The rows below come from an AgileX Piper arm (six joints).
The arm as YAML. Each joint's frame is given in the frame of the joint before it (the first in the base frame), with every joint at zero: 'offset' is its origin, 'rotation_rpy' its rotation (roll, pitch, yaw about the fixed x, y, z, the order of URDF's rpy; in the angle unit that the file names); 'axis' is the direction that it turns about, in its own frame. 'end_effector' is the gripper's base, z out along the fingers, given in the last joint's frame.
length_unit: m
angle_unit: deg
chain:
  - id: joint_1
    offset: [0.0, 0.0, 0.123]
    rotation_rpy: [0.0, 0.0, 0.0]
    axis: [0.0, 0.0, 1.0]
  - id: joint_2
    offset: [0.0, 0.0, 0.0]
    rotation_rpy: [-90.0, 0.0, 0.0]
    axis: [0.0, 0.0, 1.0]
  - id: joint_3
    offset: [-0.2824, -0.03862, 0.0]
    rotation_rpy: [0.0, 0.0, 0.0]
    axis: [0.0, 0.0, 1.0]
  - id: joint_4
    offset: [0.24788, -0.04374, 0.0]
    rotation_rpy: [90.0, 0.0, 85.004]
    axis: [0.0, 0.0, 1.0]
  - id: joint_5
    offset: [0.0, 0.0, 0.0]
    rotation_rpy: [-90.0, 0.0, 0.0]
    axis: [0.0, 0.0, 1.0]
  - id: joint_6
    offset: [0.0, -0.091, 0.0]
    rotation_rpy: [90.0, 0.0, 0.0]
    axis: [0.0, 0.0, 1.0]
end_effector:
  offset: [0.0, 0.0, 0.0]
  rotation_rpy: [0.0, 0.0, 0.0]
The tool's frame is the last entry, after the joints.
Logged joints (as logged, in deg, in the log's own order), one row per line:
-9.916 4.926 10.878 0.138 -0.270 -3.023
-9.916 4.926 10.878 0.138 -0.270 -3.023
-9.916 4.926 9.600 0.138 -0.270 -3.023
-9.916 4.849 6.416 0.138 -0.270 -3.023
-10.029 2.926 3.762 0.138 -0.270 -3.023
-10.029 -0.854 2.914 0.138 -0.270 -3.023
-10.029 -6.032 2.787 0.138 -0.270 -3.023
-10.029 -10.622 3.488 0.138 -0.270 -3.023
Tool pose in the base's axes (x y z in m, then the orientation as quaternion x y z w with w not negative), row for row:
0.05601 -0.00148 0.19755 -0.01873 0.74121 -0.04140 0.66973
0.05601 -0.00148 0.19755 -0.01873 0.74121 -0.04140 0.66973
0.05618 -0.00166 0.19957 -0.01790 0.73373 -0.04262 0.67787
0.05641 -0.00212 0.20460 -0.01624 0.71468 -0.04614 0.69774
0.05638 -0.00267 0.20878 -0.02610 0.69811 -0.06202 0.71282
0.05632 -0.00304 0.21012 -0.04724 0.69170 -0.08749 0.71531
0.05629 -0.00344 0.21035 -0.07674 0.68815 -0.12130 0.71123
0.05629 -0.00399 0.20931 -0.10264 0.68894 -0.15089 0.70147
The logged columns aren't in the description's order. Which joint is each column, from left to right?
Columns, left to right: joint_6, joint_4, joint_5, joint_2, joint_3, joint_1.
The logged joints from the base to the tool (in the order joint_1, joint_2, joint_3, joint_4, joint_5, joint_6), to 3 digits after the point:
-3.023 0.138 -0.270 4.926 10.878 -9.916
-3.023 0.138 -0.270 4.926 10.878 -9.916
-3.023 0.138 -0.270 4.926 9.600 -9.916
-3.023 0.138 -0.270 4.849 6.416 -9.916
-3.023 0.138 -0.270 2.926 3.762 -10.029
-3.023 0.138 -0.270 -0.854 2.914 -10.029
-3.023 0.138 -0.270 -6.032 2.787 -10.029
-3.023 0.138 -0.270 -10.622 3.488 -10.029

